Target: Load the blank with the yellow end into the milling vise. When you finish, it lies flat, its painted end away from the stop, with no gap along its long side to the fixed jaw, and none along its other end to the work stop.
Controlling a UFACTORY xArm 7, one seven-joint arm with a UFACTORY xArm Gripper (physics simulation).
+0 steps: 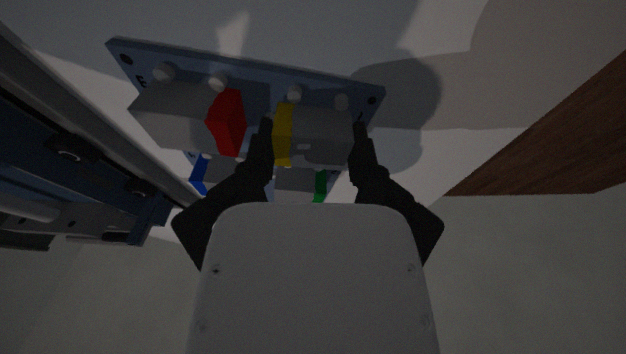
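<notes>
The blank with the yellow end is a grey block lying between pegs on the blue plate. Its yellow end faces left, towards the red-ended block. A small light mark and a darker patch, perhaps a shadow, show on its near side. My gripper is shut on this blank, one dark finger at the yellow end and the other at the plain grey end. The blank is still at its place on the plate. The undersides of the fingertips are hard to see. The milling vise cannot be clearly made out.
A red-ended block lies close beside the left finger. A blue-ended block and a green-ended block lie nearer, partly hidden by my gripper. A dark blue and grey metal assembly runs along the left. A brown wooden surface is at the right.
</notes>
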